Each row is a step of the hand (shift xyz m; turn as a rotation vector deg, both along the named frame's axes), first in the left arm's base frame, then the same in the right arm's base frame.
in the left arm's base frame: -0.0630 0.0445 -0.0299 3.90 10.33 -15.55
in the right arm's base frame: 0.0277 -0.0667 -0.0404 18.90 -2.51 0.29
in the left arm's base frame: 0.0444 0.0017 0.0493 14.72 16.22 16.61
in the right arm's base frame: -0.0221 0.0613 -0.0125 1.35 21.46 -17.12
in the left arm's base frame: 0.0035 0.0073 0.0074 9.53 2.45 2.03
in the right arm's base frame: -0.0003 0.0068 -0.0086 2.92 9.61 -0.20
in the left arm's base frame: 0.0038 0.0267 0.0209 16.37 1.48 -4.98
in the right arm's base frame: 0.0005 0.0142 -0.0310 9.88 12.69 6.04
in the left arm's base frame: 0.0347 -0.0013 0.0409 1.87 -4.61 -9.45
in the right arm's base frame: -0.0206 0.0488 -0.0088 5.15 -2.69 8.96
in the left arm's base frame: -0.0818 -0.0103 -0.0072 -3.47 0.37 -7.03
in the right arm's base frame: -0.0267 -0.0774 -0.0121 4.42 -6.13 2.12
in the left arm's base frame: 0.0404 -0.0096 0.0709 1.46 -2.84 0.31
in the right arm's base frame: -0.0462 0.0663 -0.0150 -1.38 1.26 2.61
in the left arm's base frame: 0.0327 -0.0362 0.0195 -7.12 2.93 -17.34
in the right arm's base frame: -0.0248 0.0355 0.0298 12.52 -13.69 4.00
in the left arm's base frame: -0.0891 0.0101 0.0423 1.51 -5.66 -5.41
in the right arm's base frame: -0.0550 -0.0613 -0.0552 1.37 -1.34 7.74
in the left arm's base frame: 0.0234 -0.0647 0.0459 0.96 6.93 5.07
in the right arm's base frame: -0.0640 0.0366 0.0375 0.40 3.50 -7.89
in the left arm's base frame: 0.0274 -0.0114 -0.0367 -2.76 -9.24 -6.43
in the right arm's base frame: 0.0302 0.0081 0.0354 -1.26 -5.86 9.92
